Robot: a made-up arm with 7 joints.
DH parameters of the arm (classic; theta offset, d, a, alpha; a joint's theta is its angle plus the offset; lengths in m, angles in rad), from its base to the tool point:
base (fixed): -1.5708 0.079 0 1.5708
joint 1: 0 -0.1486 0.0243 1.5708
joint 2: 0 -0.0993 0.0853 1.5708
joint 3: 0 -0.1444 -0.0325 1.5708
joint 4: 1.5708 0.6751 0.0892 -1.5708
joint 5: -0.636 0 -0.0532 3.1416
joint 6: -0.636 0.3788 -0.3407 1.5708
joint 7: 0.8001 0 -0.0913 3.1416
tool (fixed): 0.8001 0.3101 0 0
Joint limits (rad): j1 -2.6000..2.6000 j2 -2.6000..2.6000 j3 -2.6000..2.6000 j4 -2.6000..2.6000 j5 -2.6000..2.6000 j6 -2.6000..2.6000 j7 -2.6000..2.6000
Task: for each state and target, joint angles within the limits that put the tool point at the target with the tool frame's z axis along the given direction. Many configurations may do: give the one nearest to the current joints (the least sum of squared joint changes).
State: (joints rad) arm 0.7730 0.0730 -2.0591 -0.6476 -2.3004 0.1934 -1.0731
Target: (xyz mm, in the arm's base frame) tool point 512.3 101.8 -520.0 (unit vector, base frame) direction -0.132 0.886 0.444
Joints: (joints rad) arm 1.5761 0.5020 -2.5691 -0.7566 -2.6000 0.6799 -1.1068
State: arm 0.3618 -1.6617 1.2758 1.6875 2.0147 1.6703 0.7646
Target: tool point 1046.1 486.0 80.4 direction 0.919 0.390 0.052
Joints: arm 0.0827 -2.2183 1.0807 0.9931 0.9816 1.4526 0.3978
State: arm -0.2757 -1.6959 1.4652 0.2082 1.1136 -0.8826 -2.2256
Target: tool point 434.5 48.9 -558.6 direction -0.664 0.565 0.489
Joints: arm -0.2561 -0.9736 1.9937 -0.4125 1.6006 -1.3420 -2.3321
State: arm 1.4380 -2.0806 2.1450 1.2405 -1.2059 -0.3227 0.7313
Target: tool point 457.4 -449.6 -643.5 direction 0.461 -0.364 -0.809
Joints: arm 0.9444 -2.3944 2.3561 1.1853 -0.8029 -0.7022 0.5715
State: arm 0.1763 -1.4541 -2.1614 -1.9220 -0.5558 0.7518 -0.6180
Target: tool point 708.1 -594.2 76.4 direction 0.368 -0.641 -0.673
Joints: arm 1.0075 -2.3026 -2.6000 -1.4780 -0.3470 0.6375 -1.1165
